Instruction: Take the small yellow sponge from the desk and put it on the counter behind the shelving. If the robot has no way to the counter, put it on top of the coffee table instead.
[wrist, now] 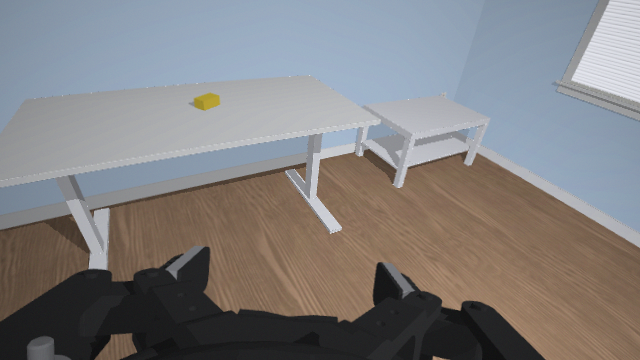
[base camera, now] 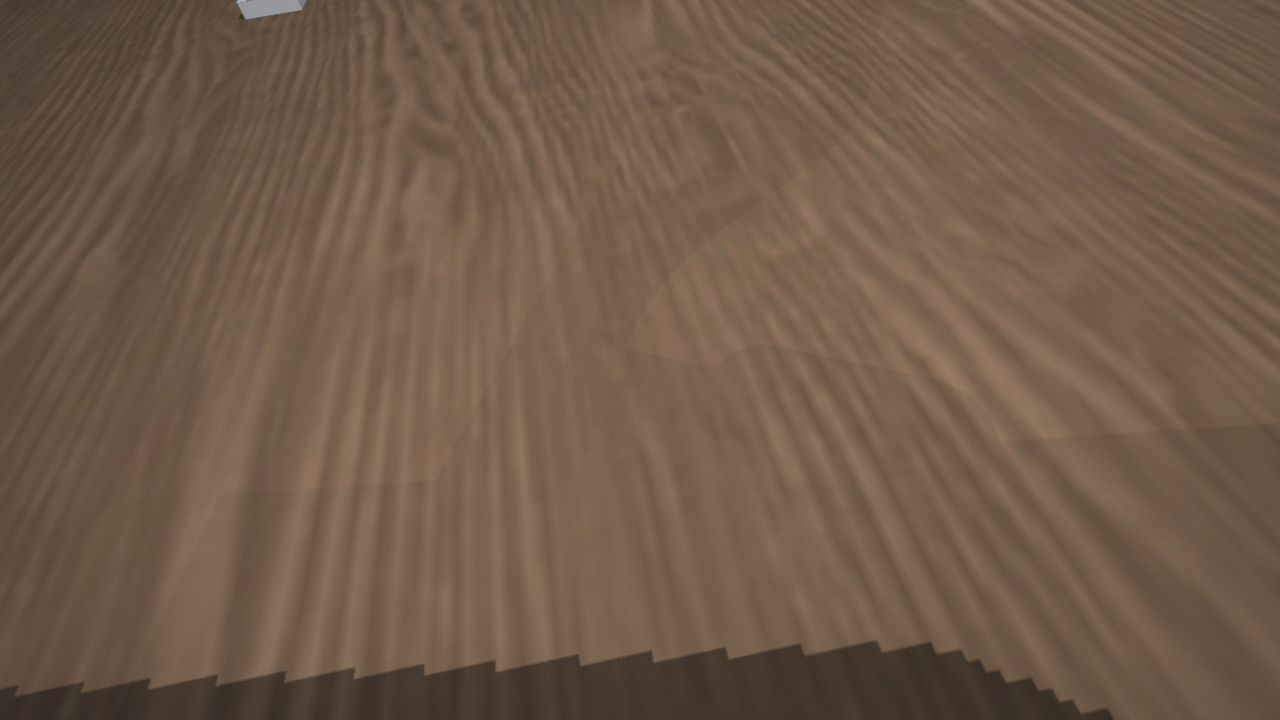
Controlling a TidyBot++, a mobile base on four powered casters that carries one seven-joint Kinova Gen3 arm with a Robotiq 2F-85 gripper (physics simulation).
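Places are measured from the arm's base along level axes (x right, y ahead, z up), in millimetres.
Where they show: gripper, fingertip midpoint: (wrist: 292,273).
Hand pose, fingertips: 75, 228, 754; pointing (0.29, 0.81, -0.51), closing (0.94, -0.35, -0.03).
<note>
After its pixels a point has its place, as x, y, z.
The small yellow sponge (wrist: 206,101) {51, 1544, 362} lies on the white desk (wrist: 125,132) {-268, 1363, 323}, toward its back edge, in the upper left of the wrist view. The white coffee table (wrist: 425,114) {1643, 1908, 54}, with a lower shelf, stands to the right of the desk, near the room corner. My gripper (wrist: 292,273) {75, 228, 754} is open and empty, its fingers wide apart at the bottom of the wrist view, away from the desk and the sponge. The counter and the shelving do not show in either view.
The desk's right leg and foot (wrist: 320,212) stand on the wood floor (base camera: 626,402) {-39, 386, -396} (wrist: 450,260) {1244, 917, -397}. A small light-coloured piece (base camera: 273,7) {-537, 1137, -386} shows at the top left of the base view. Blue walls (wrist: 250,40) {339, 2057, 534} meet behind the coffee table, and a window with blinds (wrist: 612,55) {2558, 1330, 680} is at the upper right.
</note>
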